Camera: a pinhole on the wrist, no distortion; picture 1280 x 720 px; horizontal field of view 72.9 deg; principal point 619.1 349.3 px. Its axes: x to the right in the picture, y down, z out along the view. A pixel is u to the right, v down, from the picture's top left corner.
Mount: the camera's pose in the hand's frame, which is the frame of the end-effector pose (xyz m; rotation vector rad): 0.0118 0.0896 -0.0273 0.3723 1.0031 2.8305
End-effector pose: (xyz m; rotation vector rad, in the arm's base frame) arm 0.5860 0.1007 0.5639 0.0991 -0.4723 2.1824
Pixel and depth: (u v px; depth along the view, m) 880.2 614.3 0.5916
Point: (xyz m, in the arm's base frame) 0.2685 -0.2977 0.9834
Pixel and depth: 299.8 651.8 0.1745
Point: 0.3943 0.0685 0.6716
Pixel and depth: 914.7 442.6 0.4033
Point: 0.3076 -0.2083 0.7678
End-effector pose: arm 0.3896 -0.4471 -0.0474 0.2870 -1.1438 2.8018
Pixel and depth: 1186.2 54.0 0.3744
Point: 0.4614 -0.9324 -0.2334
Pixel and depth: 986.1 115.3 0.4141
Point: 0.3897 -0.9482 -0.1976
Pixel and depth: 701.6 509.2 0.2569
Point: 0.3273 -0.7378 -0.0406
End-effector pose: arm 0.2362 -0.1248 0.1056 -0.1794 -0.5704 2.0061
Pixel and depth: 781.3 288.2 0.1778
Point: 0.0157 -0.2166 0.1014
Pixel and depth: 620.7 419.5 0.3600
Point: -0.1362 -0.2257 0.2147
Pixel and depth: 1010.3 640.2 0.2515
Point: 0.0099 -0.3046 0.2176
